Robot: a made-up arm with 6 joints.
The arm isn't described. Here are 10 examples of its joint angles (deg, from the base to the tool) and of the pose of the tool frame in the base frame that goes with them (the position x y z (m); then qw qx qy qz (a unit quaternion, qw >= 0)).
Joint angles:
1: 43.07 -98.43 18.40 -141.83 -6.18 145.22
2: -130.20 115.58 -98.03 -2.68 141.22 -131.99
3: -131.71 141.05 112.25 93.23 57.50 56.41
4: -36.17 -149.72 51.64 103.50 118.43 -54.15
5: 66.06 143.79 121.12 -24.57 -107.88 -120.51
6: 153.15 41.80 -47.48 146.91 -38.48 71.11
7: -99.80 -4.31 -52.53 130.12 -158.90 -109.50
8: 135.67 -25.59 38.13 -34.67 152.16 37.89
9: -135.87 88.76 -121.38 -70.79 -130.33 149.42
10: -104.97 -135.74 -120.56 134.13 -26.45 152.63
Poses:
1: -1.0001 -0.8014 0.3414 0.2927 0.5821 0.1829 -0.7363
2: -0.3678 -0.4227 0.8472 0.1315 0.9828 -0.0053 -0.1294
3: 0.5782 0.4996 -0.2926 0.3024 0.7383 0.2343 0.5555
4: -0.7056 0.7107 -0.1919 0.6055 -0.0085 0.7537 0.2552
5: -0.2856 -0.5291 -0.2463 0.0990 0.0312 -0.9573 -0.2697
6: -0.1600 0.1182 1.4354 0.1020 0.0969 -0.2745 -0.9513
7: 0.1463 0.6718 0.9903 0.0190 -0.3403 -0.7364 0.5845
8: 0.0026 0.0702 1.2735 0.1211 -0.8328 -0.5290 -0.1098
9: 0.2178 0.0693 0.8644 0.3642 0.9055 0.1424 0.1650
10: -0.1816 -0.6774 -0.3242 0.4780 0.8033 -0.3337 -0.1217
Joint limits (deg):
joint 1: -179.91..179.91
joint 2: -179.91..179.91
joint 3: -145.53..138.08
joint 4: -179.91..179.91
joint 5: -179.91..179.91
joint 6: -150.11..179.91
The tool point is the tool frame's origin. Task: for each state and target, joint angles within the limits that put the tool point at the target. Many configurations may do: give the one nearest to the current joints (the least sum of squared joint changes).
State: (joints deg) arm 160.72 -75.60 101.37 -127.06 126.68 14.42
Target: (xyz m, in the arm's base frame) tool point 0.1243 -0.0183 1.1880
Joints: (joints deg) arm 150.22 -64.74 83.81 -137.02 117.21 14.96
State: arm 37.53 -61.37 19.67 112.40 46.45 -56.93
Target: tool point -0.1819 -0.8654 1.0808
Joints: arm 84.07 -71.26 34.44 111.09 54.20 -57.21
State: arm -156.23 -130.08 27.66 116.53 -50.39 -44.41
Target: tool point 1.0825 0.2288 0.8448
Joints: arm -171.26 -85.60 31.10 118.17 -33.32 -45.01
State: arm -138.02 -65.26 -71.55 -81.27 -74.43 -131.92
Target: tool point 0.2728 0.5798 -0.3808
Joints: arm -100.56 -49.19 -101.56 -72.66 -93.27 -132.72
